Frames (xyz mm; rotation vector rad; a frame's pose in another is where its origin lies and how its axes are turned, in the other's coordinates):
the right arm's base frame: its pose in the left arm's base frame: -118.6 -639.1 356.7 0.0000 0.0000 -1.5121
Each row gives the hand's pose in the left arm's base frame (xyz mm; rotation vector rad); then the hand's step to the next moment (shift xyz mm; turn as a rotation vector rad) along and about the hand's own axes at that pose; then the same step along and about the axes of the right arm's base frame.
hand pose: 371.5 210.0 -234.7 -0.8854 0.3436 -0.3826
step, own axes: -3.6 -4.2 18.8 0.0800 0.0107 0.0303
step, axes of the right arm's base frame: -11.7 5.1 14.9 0.0150 0.0849 -0.0013
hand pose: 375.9 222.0 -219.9 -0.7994 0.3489 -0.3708
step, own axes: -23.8 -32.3 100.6 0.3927 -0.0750 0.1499
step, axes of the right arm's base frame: -51.8 19.9 93.0 0.1529 0.3885 0.0895
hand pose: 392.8 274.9 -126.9 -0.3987 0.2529 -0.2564
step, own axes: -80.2 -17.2 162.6 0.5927 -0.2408 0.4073
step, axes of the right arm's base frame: -66.5 -27.3 167.3 0.2829 0.6111 0.3488
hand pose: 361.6 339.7 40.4 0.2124 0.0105 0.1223
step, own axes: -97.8 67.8 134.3 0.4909 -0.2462 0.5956
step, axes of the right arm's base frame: -31.6 -100.4 145.3 0.3343 0.5119 0.5315
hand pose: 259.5 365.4 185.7 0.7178 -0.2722 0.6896
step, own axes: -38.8 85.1 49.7 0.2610 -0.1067 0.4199
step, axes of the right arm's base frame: 1.1 -85.7 62.2 0.2339 0.2528 0.3704
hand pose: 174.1 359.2 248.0 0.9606 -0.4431 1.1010
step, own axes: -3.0 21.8 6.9 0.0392 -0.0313 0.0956
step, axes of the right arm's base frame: 3.5 -20.0 10.9 0.0650 0.0546 0.0667
